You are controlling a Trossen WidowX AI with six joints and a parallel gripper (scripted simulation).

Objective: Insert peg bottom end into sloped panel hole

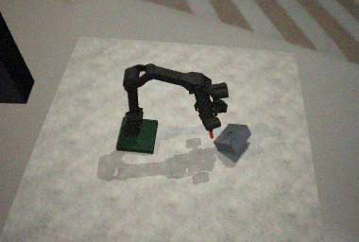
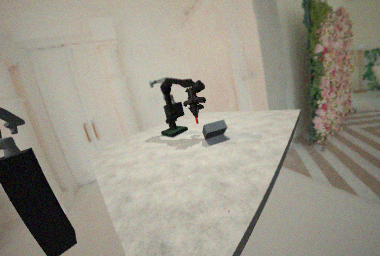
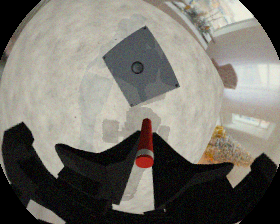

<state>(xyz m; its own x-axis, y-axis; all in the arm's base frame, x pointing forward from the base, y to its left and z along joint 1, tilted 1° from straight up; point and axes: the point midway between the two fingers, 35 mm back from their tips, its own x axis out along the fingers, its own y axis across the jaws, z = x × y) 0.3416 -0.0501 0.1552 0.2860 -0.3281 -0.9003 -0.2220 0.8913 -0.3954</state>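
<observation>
Now: the grey sloped panel 110 mm ahead of my gripper tip, 20 mm to the left of it and 90 mm below it. Round my gripper tip: red peg (10 mm behind, 10 mm to the left, 10 mm above).
</observation>
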